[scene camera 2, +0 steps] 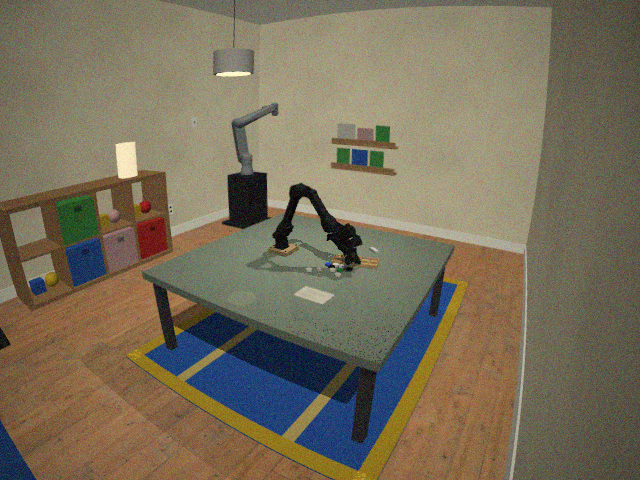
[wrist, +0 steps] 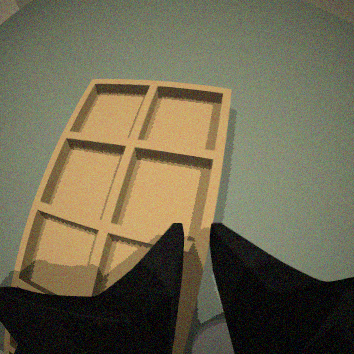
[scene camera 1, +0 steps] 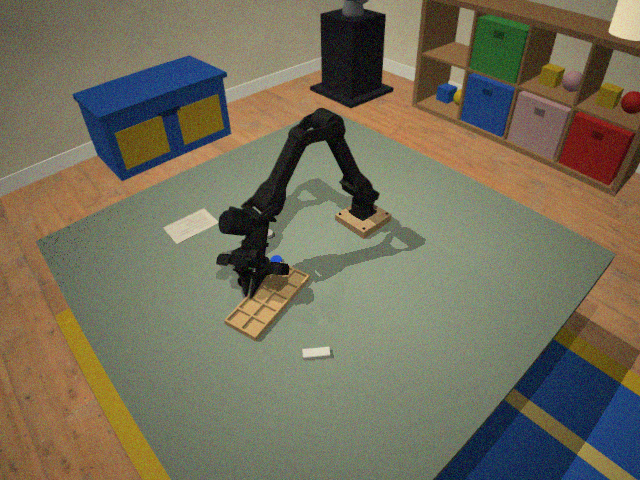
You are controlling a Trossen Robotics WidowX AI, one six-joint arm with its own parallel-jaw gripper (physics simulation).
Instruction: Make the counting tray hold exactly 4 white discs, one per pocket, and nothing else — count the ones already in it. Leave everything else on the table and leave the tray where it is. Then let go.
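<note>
The wooden counting tray (scene camera 1: 244, 325) (scene camera 2: 369, 262) (wrist: 218, 147) lies left of the table's middle. All the pockets that show are empty. My gripper (scene camera 1: 250, 285) (scene camera 2: 351, 260) (wrist: 195, 231) is low at the tray's near long edge, its fingers closed to a narrow gap. A pale grey-white disc (wrist: 208, 338) shows in shadow deep between the fingers, so I am shut on it. A blue disc (scene camera 1: 276, 259) (scene camera 2: 329, 264) lies on the table just behind the gripper. Other small discs (scene camera 2: 339, 270) lie there too, mostly hidden by the arm in scene camera 1.
A small white slab (scene camera 1: 316, 352) (scene camera 2: 373, 249) lies on the table beyond the tray. A white sheet (scene camera 1: 190, 225) (scene camera 2: 313, 294) lies flat to one side. The arm's wooden base (scene camera 1: 363, 221) (scene camera 2: 285, 249) stands mid-table.
</note>
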